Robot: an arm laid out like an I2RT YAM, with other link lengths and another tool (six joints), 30 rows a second.
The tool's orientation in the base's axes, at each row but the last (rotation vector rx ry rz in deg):
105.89 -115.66 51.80
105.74 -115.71 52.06
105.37 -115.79 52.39
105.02 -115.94 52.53
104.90 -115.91 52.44
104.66 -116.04 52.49
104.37 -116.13 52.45
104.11 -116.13 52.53
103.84 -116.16 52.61
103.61 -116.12 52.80
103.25 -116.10 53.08
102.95 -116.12 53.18
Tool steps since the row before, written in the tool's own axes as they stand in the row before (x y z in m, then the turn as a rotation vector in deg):
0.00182 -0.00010 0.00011 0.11 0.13 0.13
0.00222 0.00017 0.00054 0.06 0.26 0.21
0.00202 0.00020 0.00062 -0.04 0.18 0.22
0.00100 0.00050 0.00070 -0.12 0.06 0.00
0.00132 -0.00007 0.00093 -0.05 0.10 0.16
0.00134 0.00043 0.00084 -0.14 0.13 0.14
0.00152 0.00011 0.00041 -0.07 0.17 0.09
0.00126 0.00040 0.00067 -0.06 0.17 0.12
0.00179 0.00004 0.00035 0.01 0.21 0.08
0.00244 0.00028 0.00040 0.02 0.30 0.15
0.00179 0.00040 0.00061 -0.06 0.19 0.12
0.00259 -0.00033 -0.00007 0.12 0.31 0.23
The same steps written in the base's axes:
-0.00017 -0.00153 0.00099 -0.11 -0.17 -0.07
-0.00040 -0.00210 0.00082 -0.21 -0.17 -0.20
-0.00039 -0.00199 0.00064 -0.12 -0.10 -0.24
-0.00050 -0.00122 -0.00009 -0.04 0.10 -0.09
0.00004 -0.00161 0.00007 -0.05 -0.06 -0.18
-0.00047 -0.00157 0.00002 -0.07 0.03 -0.22
-0.00029 -0.00145 0.00054 -0.13 0.00 -0.16
-0.00047 -0.00140 0.00011 -0.13 -0.02 -0.17
-0.00029 -0.00163 0.00077 -0.19 -0.05 -0.11
-0.00063 -0.00216 0.00105 -0.26 -0.10 -0.18
-0.00059 -0.00177 0.00049 -0.15 -0.02 -0.18
-0.00019 -0.00199 0.00168 -0.27 -0.23 -0.19

